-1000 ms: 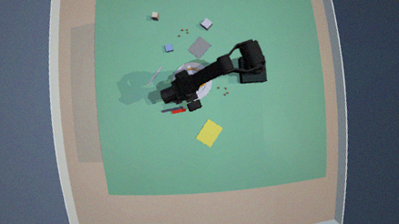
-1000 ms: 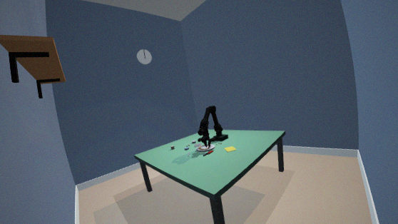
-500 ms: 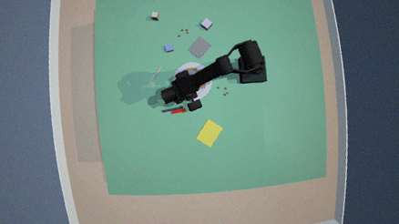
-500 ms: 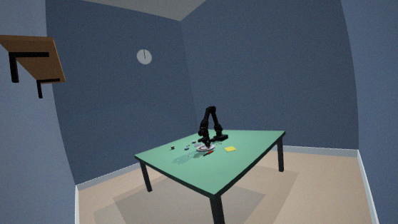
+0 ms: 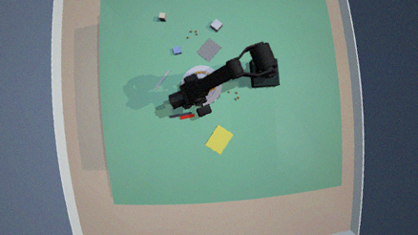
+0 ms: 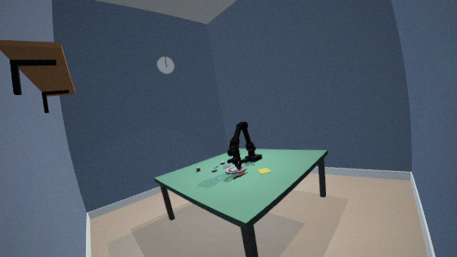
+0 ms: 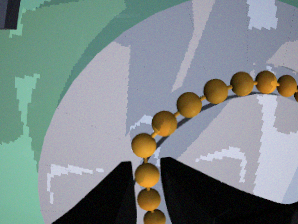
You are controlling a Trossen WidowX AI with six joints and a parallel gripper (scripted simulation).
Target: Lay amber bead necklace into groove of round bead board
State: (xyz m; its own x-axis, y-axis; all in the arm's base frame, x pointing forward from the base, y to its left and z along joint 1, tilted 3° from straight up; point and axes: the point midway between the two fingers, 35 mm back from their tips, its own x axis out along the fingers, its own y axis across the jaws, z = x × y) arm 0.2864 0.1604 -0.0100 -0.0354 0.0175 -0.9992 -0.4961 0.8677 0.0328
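My gripper tip is 60 mm to the left of the round grey bead board and 10 mm above it. Also, from my gripper tip: yellow pad 120 mm behind, 200 mm to the left, 10 mm below; grey rod 200 mm ahead, 70 mm to the right, 10 mm below; red-handled tool 60 mm ahead, 100 mm to the left, 10 mm below.
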